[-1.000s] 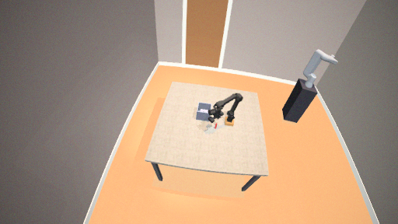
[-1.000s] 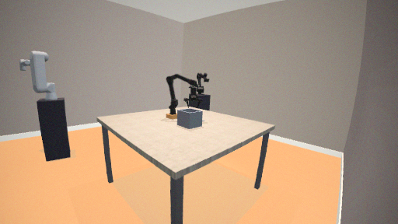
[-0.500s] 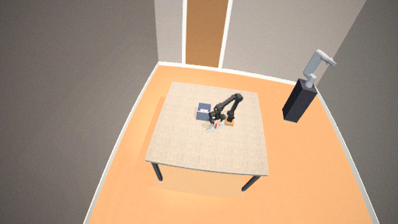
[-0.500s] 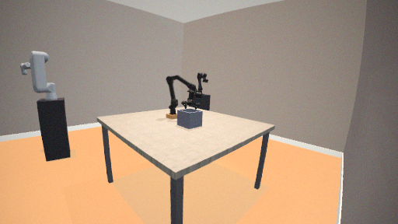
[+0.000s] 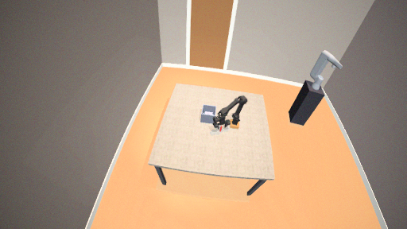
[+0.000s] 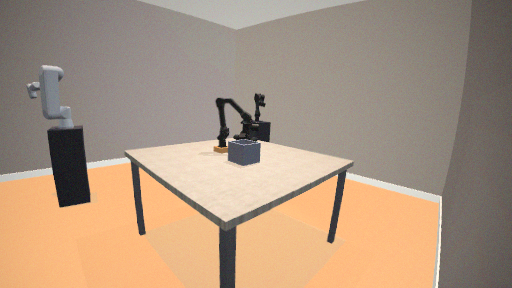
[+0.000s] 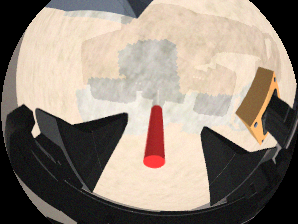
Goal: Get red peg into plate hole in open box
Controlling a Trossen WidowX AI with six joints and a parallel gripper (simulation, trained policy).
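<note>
Right now my gripper tip is 1 cm short of the red peg and 1 cm to the right of it.
</note>
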